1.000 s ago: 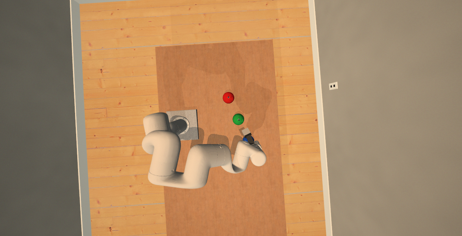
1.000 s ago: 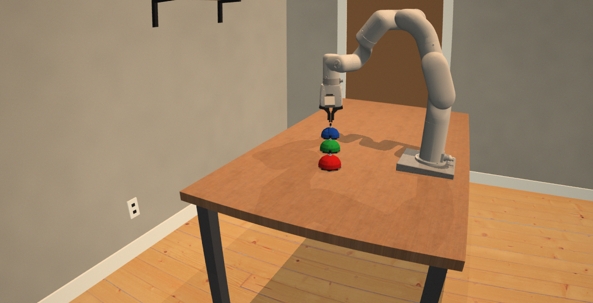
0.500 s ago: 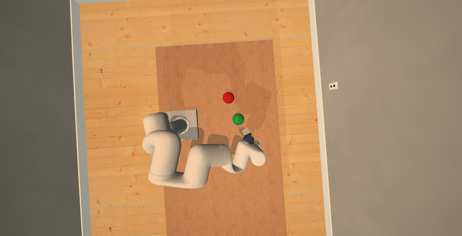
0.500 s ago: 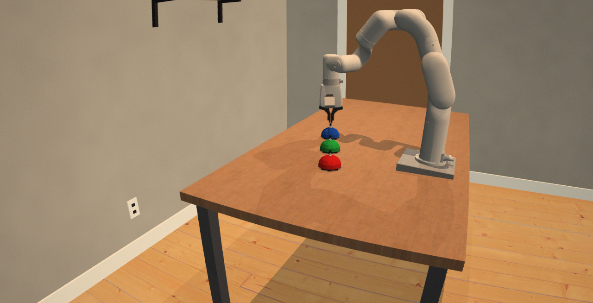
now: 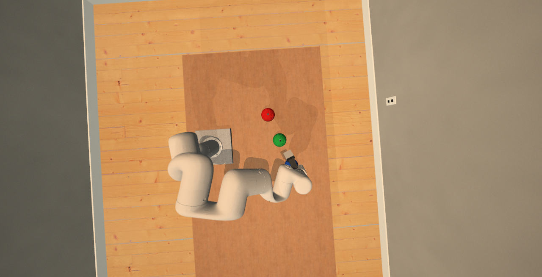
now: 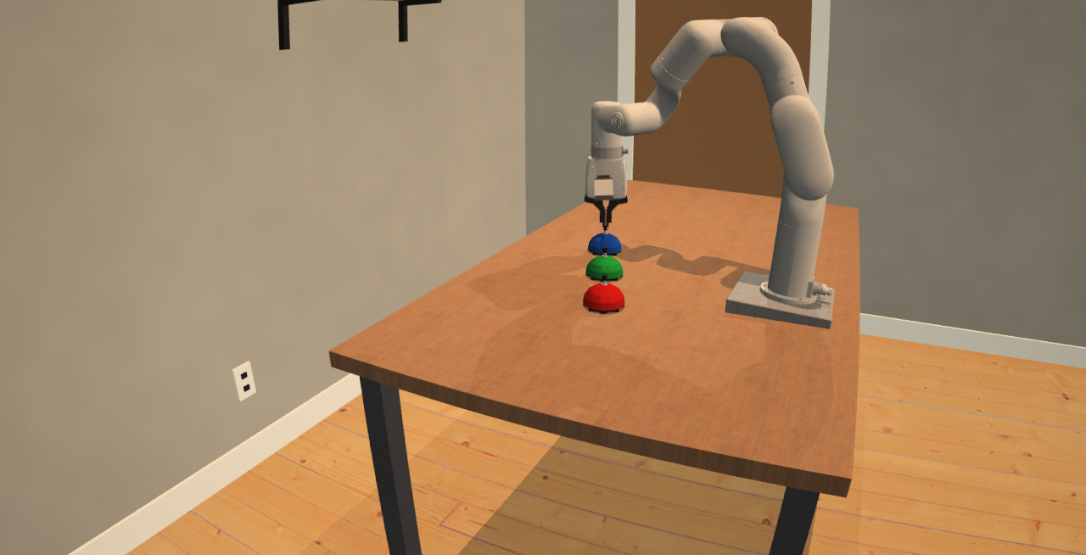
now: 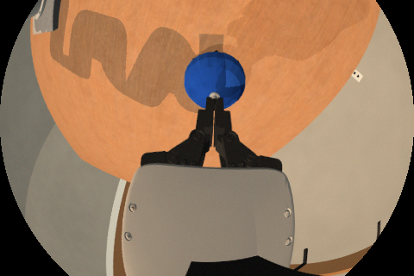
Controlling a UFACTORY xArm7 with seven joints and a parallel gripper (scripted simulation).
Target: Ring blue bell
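Now: hand 50 mm above the blue bell. The rest, counted from my hand: red bell 330 mm to the left, 120 mm behind, 50 mm below; green bell 160 mm to the left, 60 mm behind, 50 mm below.
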